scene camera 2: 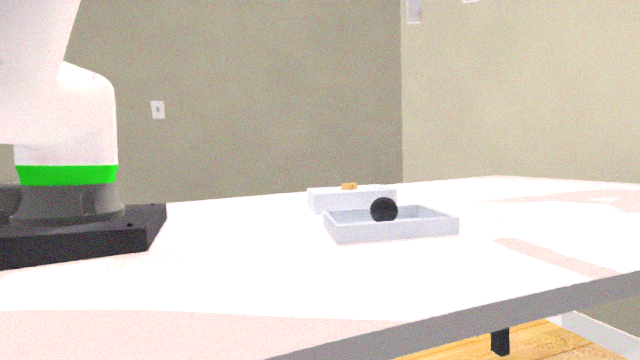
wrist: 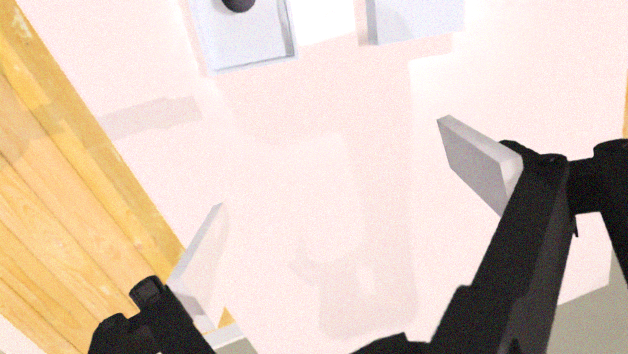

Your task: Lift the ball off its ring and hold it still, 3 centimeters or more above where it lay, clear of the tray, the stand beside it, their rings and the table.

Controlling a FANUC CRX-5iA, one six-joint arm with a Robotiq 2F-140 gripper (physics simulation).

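Note:
A black ball sits inside the pale tray; in the wrist view it is cut by the top edge. Its ring cannot be made out. A white box-like stand is beside the tray, with a small orange piece on top in the scene view. My gripper is wide open and empty, high above the table, with the tray and ball beyond the fingers toward the top of the wrist view. The gripper does not show in the scene view.
The white table bears the tray and stand. The table's grey front edge runs along the lower right of the scene view. The robot's dark base plate is at the left. Wooden floor shows past the table's edge.

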